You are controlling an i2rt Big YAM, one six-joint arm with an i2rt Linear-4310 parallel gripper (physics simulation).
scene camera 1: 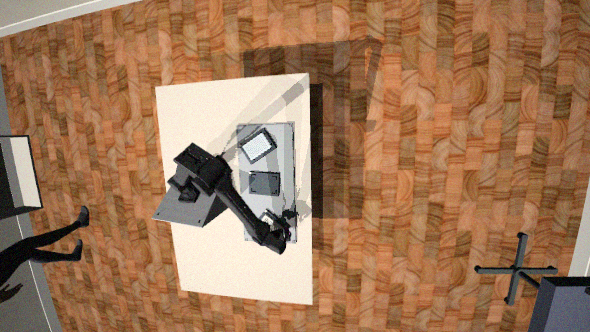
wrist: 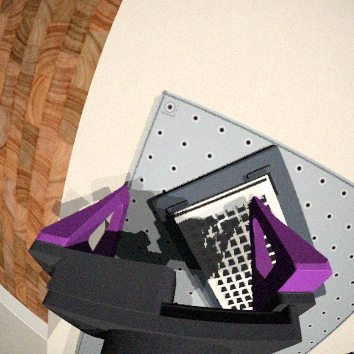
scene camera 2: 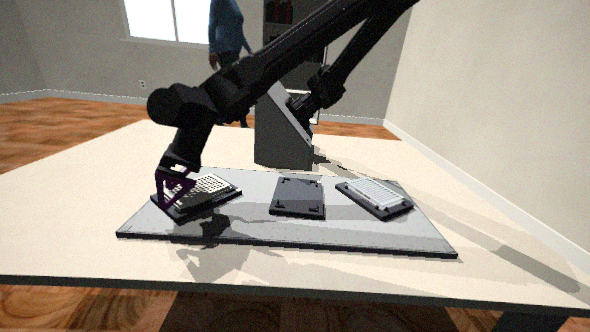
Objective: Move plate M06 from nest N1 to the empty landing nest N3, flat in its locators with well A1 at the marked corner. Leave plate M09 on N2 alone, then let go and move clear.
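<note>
The cream plate with a grid of wells, taken as M06 (scene camera 1: pixel 267 217) (scene camera 2: pixel 212 185) (wrist: pixel 235 272), sits in a dark nest, N1 (scene camera 2: pixel 201 206) (wrist: pixel 291 192). My gripper (scene camera 1: pixel 286 224) (scene camera 2: pixel 173 197) (wrist: pixel 188 196) is open and empty, low over this plate. In the wrist view the left finger stands beyond the nest's left edge and the right finger overlaps the plate's right part. Landing nest N3 (scene camera 1: pixel 265 184) (scene camera 2: pixel 299 197), dark with corner locators, is bare in the middle. The white plate M09 (scene camera 1: pixel 257 146) (scene camera 2: pixel 375 192) rests on N2 (scene camera 2: pixel 384 215). Labels are unreadable; well A1 cannot be made out.
The nests stand on a grey perforated board (scene camera 1: pixel 252 201) (scene camera 2: pixel 350 236) (wrist: pixel 200 136) on the cream table (scene camera 1: pixel 240 275) (scene camera 2: pixel 65 220) (wrist: pixel 225 45). The arm's grey wedge base (scene camera 1: pixel 182 210) (scene camera 2: pixel 277 135) stands behind the board. A person (scene camera 1: pixel 55 242) (scene camera 2: pixel 227 30) is beyond the table.
</note>
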